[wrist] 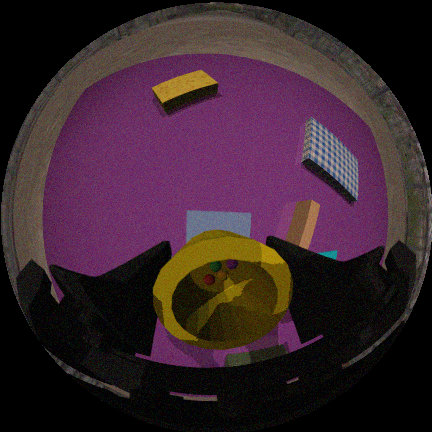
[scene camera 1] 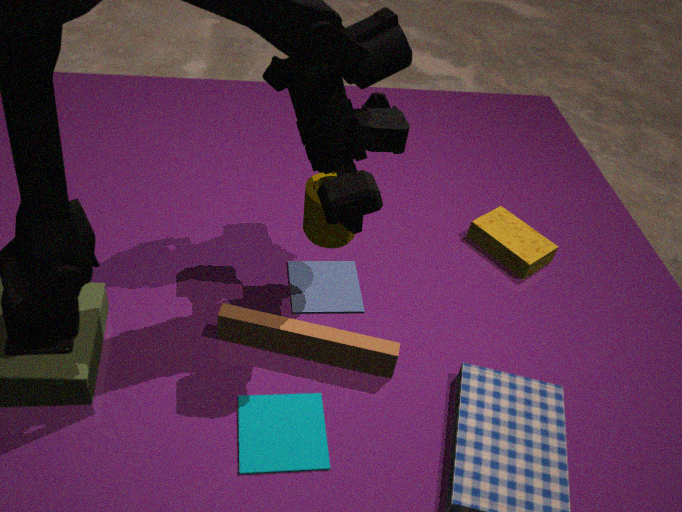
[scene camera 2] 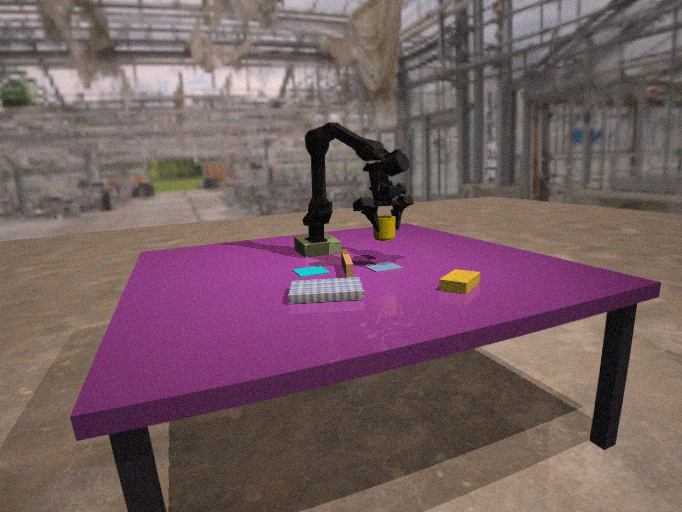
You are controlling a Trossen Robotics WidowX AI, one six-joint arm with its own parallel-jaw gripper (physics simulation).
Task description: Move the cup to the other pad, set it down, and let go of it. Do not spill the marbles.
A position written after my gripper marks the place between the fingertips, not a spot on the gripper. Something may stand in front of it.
My gripper [scene camera 1: 350, 214] grips a yellow cup [wrist: 229, 313].
